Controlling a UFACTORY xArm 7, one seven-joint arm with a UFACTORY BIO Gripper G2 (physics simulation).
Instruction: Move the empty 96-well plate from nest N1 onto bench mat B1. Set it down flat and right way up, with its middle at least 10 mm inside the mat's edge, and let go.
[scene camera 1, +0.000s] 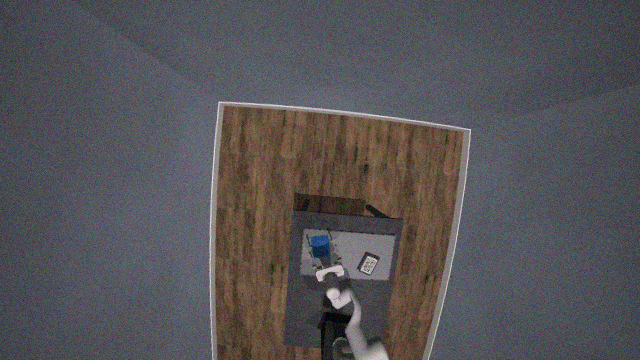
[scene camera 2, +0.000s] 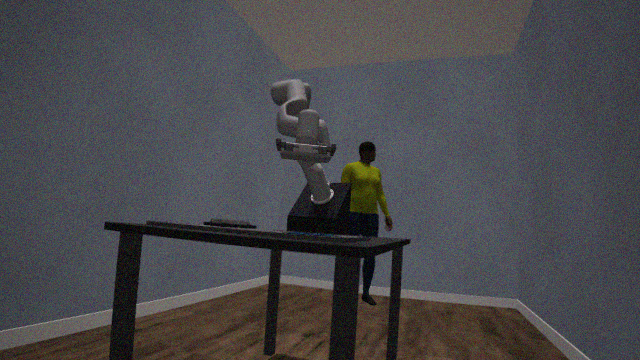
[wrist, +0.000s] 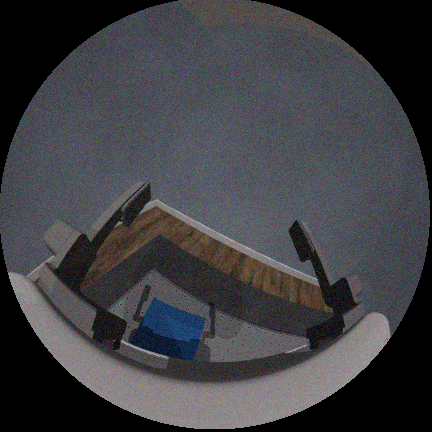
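Pixels of known places: hand at its tool point: (scene camera 1: 323, 251) (scene camera 2: 306, 146) (wrist: 227, 223); arm's base at its link origin: (scene camera 2: 322, 196).
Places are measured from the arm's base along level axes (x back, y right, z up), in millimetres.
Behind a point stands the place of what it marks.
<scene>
The pale 96-well plate (scene camera 1: 369, 264) @(z -160, x -607, y 33 mm) (scene camera 2: 230, 222) @(z -167, x -637, y -7 mm) sits in the dark nest (scene camera 1: 360, 262) @(z -176, x -595, y -32 mm) on the right of the grey board in scene camera 1. The blue bench mat (scene camera 1: 320, 246) @(z -183, x -623, y -361 mm) (scene camera 2: 312, 233) @(z -181, x -644, y -375 mm) (wrist: 172, 322) @(z -182, x -662, y -379 mm) lies on the board's left part; in the wrist view its lower edge is partly cut off by the gripper body. My gripper (scene camera 1: 328, 263) @(z 75, x -709, y -373 mm) (scene camera 2: 306, 148) (wrist: 221, 206) @(z 75, x -709, y -373 mm) is open and empty, high above the table, near the mat's arm side in scene camera 1. Its fingers point roughly sideways rather than down. The plate does not show in the wrist view.
The perforated grey board (scene camera 1: 350, 245) @(z -185, x -698, y -149 mm) (wrist: 240, 345) @(z -185, x -718, y -230 mm) lies on the dark table (scene camera 1: 305, 310) @(z -198, x -50, y -298 mm) (scene camera 2: 225, 239) @(z -209, x -903, y -279 mm). Dark narrow bars or shadows flank the mat. The black arm base (scene camera 2: 320, 210) @(z -78, x -69, y -36 mm) stands behind the table, and a person in a yellow shirt (scene camera 2: 366, 187) stands beyond it.
</scene>
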